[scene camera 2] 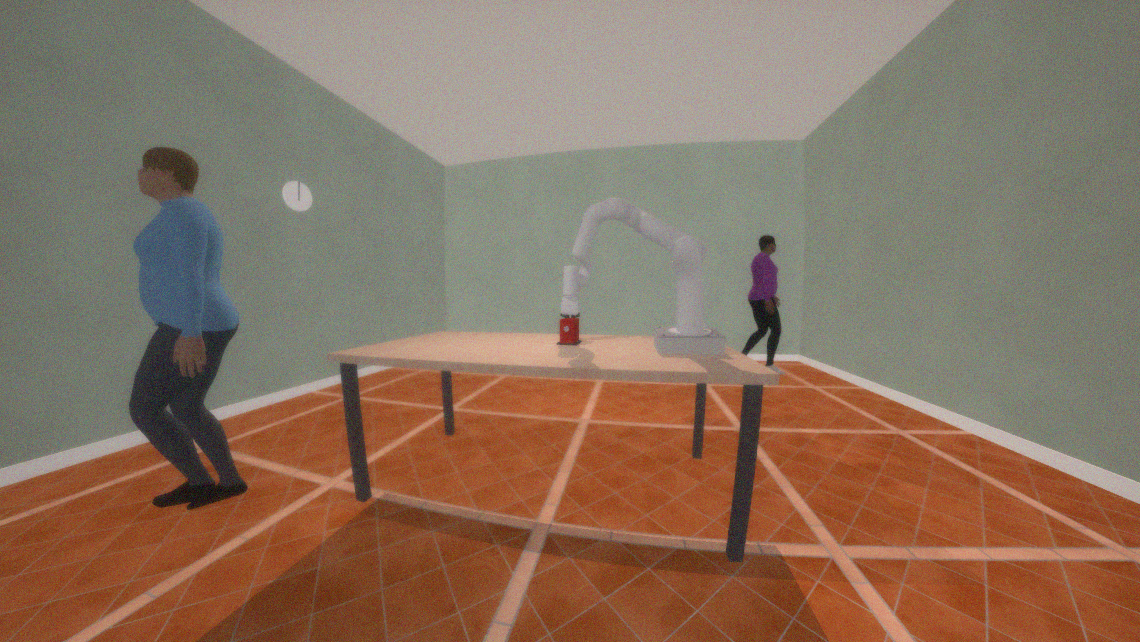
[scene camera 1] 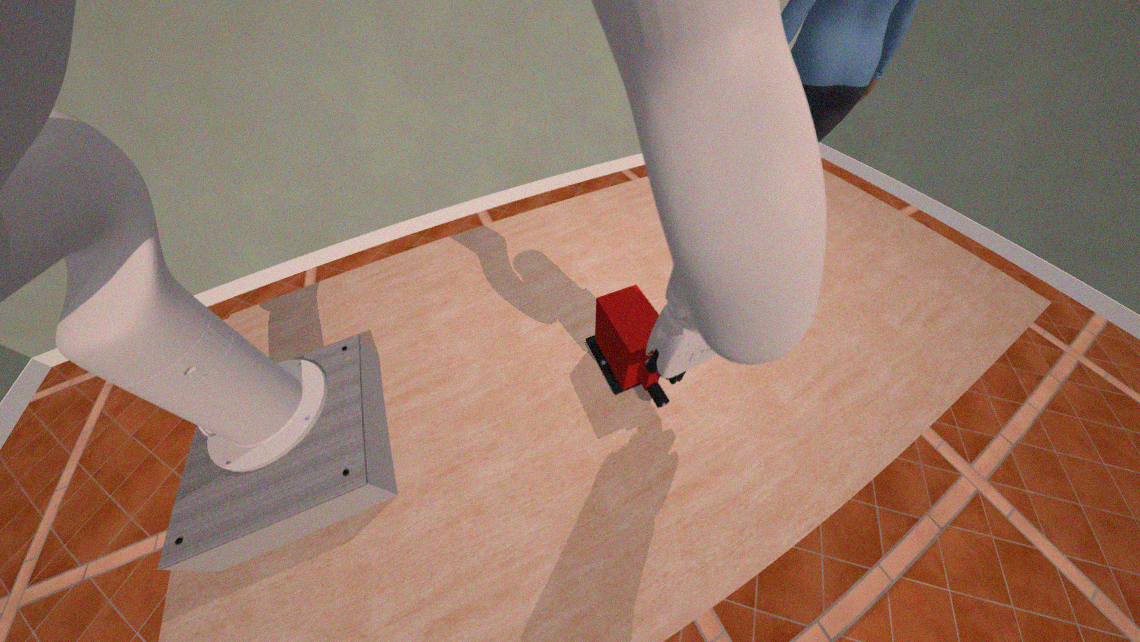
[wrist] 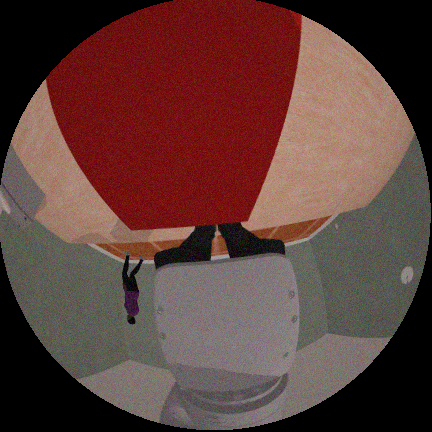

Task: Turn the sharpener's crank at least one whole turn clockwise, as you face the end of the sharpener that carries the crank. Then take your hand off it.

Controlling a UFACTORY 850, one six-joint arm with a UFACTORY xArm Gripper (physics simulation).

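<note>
The red sharpener (scene camera 1: 624, 317) (scene camera 2: 568, 328) (wrist: 190, 115) stands upright on its black base (scene camera 1: 603, 363) on the table. In scene camera 1 its crank (scene camera 1: 651, 380), a red arm with a black handle (scene camera 1: 658, 394), sticks out at the lower right end, low beside the body. The crank does not show in the wrist view. My gripper (scene camera 1: 653, 366) (wrist: 218, 226) is shut with nothing between the fingers. Its fingers are at the crank end, close to the crank arm; whether they touch it I cannot tell. In the wrist view the sharpener's red body covers the fingertips.
The arm's grey base block (scene camera 1: 279, 446) (scene camera 2: 690, 342) stands on the table (scene camera 1: 478, 478) (scene camera 2: 470, 350) to one side of the sharpener. A person in blue (scene camera 1: 845, 39) (scene camera 2: 187, 263) and a person in purple (scene camera 2: 763, 277) (wrist: 131, 302) are beyond the table.
</note>
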